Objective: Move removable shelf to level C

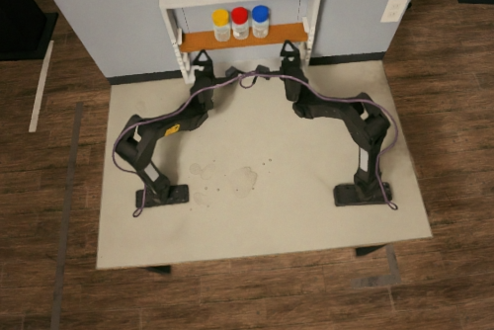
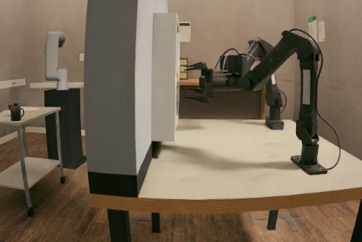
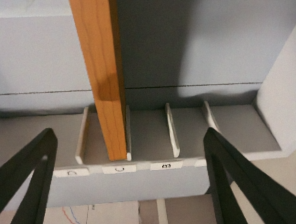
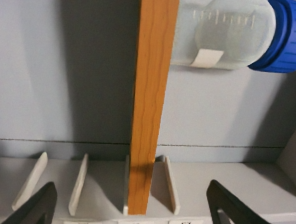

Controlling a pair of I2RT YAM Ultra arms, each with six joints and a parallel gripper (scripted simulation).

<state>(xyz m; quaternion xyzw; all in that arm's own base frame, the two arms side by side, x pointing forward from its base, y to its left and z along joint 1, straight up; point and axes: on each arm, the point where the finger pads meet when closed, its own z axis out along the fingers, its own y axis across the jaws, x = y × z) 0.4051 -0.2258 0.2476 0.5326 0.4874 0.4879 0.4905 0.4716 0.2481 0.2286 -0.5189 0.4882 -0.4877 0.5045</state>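
Now: left hand 90 mm short of the yellow-capped bottle, 70 mm to the left of it and 70 mm below it. Round my left hand: wall rack: 140 mm to the right, 90 mm ahead, 30 mm above; removable shelf: 140 mm to the right, 90 mm ahead, 20 mm above; red-capped bottle: 130 mm to the right, 90 mm ahead, 70 mm above.
My right gripper is now 7 cm short of the blue-capped bottle, 9 cm to the right of it and 6 cm below it. Round my right hand: wall rack: 6 cm ahead, 16 cm to the left, 2 cm above; then removable shelf: 6 cm ahead, 16 cm to the left, 1 cm above; then red-capped bottle: 7 cm ahead, 16 cm to the left, 6 cm above.
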